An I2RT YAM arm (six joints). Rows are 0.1 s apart.
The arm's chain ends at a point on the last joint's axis. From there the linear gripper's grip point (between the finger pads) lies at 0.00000 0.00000 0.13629 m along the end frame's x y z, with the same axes.
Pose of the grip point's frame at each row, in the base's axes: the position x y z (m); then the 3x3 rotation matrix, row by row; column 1 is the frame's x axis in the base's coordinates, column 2 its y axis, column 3 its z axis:
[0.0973 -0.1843 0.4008], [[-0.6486 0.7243 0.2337], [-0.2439 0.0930 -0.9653], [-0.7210 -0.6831 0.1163]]
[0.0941 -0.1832 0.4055], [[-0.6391 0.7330 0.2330], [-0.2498 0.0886 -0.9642], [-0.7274 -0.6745 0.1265]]
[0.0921 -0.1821 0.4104], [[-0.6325 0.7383 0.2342], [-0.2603 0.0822 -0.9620], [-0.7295 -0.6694 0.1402]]
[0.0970 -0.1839 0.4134], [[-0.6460 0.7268 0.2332], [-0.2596 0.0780 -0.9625], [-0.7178 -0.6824 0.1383]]
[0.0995 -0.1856 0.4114], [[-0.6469 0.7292 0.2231], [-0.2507 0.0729 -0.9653], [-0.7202 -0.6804 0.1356]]
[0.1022 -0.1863 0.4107], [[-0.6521 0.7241 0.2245], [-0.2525 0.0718 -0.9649], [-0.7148 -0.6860 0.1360]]
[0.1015 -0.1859 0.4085], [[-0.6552 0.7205 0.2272], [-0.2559 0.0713 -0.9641], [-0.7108 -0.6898 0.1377]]
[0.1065 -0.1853 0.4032], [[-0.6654 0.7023 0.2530], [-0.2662 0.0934 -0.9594], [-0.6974 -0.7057 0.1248]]
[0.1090 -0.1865 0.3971], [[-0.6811 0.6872 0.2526], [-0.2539 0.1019 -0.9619], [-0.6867 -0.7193 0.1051]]
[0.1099 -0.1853 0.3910], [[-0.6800 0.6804 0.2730], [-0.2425 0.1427 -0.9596], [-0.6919 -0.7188 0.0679]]
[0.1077 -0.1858 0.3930], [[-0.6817 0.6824 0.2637], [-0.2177 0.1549 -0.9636], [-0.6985 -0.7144 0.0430]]
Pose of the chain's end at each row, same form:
[0.0654 -0.0527 0.3849], [[-0.6486 0.7243 0.2337], [-0.2439 0.0930 -0.9653], [-0.7210 -0.6831 0.1163]]
[0.0623 -0.0518 0.3883], [[-0.6391 0.7330 0.2330], [-0.2498 0.0886 -0.9642], [-0.7274 -0.6745 0.1265]]
[0.0602 -0.0510 0.3913], [[-0.6325 0.7383 0.2342], [-0.2603 0.0822 -0.9620], [-0.7295 -0.6694 0.1402]]
[0.0652 -0.0527 0.3946], [[-0.6460 0.7268 0.2332], [-0.2596 0.0780 -0.9625], [-0.7178 -0.6824 0.1383]]
[0.0691 -0.0540 0.3929], [[-0.6469 0.7292 0.2231], [-0.2507 0.0729 -0.9653], [-0.7202 -0.6804 0.1356]]
[0.0716 -0.0548 0.3922], [[-0.6521 0.7241 0.2245], [-0.2525 0.0718 -0.9649], [-0.7148 -0.6860 0.1360]]
[0.0705 -0.0545 0.3897], [[-0.6552 0.7205 0.2272], [-0.2559 0.0713 -0.9641], [-0.7108 -0.6898 0.1377]]
[0.0720 -0.0545 0.3862], [[-0.6654 0.7023 0.2530], [-0.2662 0.0934 -0.9594], [-0.6974 -0.7057 0.1248]]
[0.0746 -0.0554 0.3828], [[-0.6811 0.6872 0.2526], [-0.2539 0.1019 -0.9619], [-0.6867 -0.7193 0.1051]]
[0.0727 -0.0545 0.3817], [[-0.6800 0.6804 0.2730], [-0.2425 0.1427 -0.9596], [-0.6919 -0.7188 0.0679]]
[0.0718 -0.0545 0.3871], [[-0.6817 0.6824 0.2637], [-0.2177 0.1549 -0.9636], [-0.6985 -0.7144 0.0430]]

